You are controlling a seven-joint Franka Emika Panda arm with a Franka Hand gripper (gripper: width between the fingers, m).
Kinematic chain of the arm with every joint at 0, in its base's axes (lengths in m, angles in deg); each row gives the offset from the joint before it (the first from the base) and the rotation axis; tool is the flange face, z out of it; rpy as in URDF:
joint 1: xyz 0 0 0.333 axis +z
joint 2: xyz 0 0 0 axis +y
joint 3: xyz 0 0 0.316 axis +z
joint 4: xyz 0.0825 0 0 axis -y
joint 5: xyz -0.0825 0 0.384 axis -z
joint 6: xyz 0 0 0 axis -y
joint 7: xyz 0.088 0 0 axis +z
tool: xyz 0 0 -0.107 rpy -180 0 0
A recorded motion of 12 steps. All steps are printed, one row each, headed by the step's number.
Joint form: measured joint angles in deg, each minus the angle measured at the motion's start. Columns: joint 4, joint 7, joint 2, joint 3, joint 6, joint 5, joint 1.
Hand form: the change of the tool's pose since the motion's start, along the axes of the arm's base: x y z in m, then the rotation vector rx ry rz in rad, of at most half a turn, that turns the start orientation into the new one. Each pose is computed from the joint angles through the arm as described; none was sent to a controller.
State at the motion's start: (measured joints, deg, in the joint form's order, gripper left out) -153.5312 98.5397 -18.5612 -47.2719 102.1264 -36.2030 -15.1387
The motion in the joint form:
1: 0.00 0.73 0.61 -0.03 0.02 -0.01 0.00
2: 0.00 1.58 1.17 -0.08 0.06 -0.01 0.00
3: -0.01 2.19 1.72 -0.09 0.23 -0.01 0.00
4: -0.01 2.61 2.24 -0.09 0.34 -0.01 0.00
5: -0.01 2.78 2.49 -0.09 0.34 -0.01 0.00
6: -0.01 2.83 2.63 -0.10 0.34 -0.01 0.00
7: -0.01 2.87 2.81 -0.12 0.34 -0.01 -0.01
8: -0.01 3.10 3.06 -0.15 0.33 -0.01 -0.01
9: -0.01 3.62 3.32 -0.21 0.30 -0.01 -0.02
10: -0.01 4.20 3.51 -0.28 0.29 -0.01 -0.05
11: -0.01 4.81 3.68 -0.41 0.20 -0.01 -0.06
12: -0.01 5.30 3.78 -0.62 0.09 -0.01 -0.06
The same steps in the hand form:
1: -0.0005 -0.0001 -0.0030 -0.0023 0.0004 0.0057
2: -0.0010 -0.0002 -0.0057 -0.0058 -0.0016 0.0121
3: -0.0015 -0.0005 -0.0085 -0.0097 -0.0002 0.0158
4: -0.0018 -0.0006 -0.0110 -0.0117 0.0031 0.0186
5: -0.0020 -0.0006 -0.0122 -0.0116 0.0050 0.0202
6: -0.0022 -0.0006 -0.0129 -0.0113 0.0067 0.0205
7: -0.0024 -0.0007 -0.0138 -0.0106 0.0092 0.0204
8: -0.0028 -0.0007 -0.0150 -0.0106 0.0102 0.0220
9: -0.0033 -0.0008 -0.0163 -0.0122 0.0075 0.0258
10: -0.0039 -0.0011 -0.0172 -0.0146 0.0028 0.0294
11: -0.0047 -0.0013 -0.0181 -0.0160 -0.0028 0.0334
12: -0.0057 -0.0017 -0.0187 -0.0162 -0.0081 0.0352

